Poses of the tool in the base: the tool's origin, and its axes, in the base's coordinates. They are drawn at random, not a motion.
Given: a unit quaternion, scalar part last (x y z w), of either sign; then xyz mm.
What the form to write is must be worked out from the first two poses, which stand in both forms.
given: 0.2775, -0.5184, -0.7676, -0.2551, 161, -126, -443
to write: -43.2, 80.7, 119.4, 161, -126, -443
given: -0.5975, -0.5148, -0.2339, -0.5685, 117, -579, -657
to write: 80.4, 69.3, 31.5, 117, -579, -657
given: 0.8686, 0.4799, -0.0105, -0.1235, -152, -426, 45
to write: -145.1, -80.2, 1.8, -152, -426, 45
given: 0.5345, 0.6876, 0.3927, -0.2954, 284, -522, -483
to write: -81.5, -104.8, -59.9, 284, -522, -483
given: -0.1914, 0.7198, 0.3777, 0.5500, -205, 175, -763
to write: -26.0, 97.6, 51.2, -205, 175, -763
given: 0.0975, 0.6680, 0.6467, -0.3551, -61, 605, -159
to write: -14.4, -98.9, -95.7, -61, 605, -159
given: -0.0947, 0.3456, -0.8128, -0.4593, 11, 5, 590
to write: 13.4, -48.8, 114.7, 11, 5, 590
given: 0.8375, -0.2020, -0.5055, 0.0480, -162, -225, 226
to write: 146.3, -35.3, -88.3, -162, -225, 226
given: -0.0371, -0.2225, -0.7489, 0.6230, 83, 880, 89
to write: -4.9, -29.3, -98.5, 83, 880, 89
